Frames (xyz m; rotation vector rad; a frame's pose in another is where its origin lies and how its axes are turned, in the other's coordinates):
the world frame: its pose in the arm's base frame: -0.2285 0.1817 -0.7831 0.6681 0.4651 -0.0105
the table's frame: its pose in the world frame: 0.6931 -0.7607 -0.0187 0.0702 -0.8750 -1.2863
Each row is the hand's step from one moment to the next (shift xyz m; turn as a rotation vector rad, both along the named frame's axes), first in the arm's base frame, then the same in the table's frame.
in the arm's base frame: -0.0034 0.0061 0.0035 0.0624 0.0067 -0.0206
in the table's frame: -0.0069 -0.0022 0.0030 0.0026 0.0572 -0.0329
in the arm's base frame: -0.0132 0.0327 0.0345 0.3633 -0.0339 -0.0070
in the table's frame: -0.0387 -0.0038 0.0304 0.0697 0.3513 -0.0700
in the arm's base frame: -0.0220 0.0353 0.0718 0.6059 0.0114 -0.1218
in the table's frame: -0.0478 -0.0046 0.0677 0.0662 0.5680 -0.2348
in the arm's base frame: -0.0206 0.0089 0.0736 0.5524 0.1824 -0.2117
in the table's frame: -0.0219 -0.0046 0.0736 -0.0935 0.5086 -0.3403
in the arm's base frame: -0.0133 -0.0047 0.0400 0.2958 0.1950 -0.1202
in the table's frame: -0.0027 -0.0052 0.0420 -0.1448 0.2773 -0.2052
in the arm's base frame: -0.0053 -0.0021 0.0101 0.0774 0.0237 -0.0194
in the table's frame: 0.0000 -0.0033 0.0111 -0.0128 0.0732 -0.0374
